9 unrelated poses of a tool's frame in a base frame.
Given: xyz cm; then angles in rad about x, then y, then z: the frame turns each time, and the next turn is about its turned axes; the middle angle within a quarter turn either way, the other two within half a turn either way.
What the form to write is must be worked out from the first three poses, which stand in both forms.
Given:
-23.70, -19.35, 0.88, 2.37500, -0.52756, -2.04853
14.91, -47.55, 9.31, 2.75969, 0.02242, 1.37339
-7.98, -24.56, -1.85, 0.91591, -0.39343, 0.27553
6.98, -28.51, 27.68, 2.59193, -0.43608, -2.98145
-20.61, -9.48, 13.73, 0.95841, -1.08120, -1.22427
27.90, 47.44, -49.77, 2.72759, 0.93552, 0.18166
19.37, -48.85, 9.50, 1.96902, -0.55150, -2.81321
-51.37, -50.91, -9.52, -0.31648, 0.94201, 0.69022
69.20, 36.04, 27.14, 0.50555, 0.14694, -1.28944
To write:
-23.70, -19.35, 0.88, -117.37, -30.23, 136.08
14.91, -47.55, 9.31, 78.69, 1.28, 158.12
-7.98, -24.56, -1.85, 15.79, -22.54, 52.48
6.98, -28.51, 27.68, -170.82, -24.99, 148.51
-20.61, -9.48, 13.73, -70.15, -61.95, 54.91
27.90, 47.44, -49.77, 10.41, 53.60, 156.28
19.37, -48.85, 9.50, -161.19, -31.60, 112.82
-51.37, -50.91, -9.52, 39.55, 53.97, -18.13
69.20, 36.04, 27.14, -73.88, 8.42, 28.97

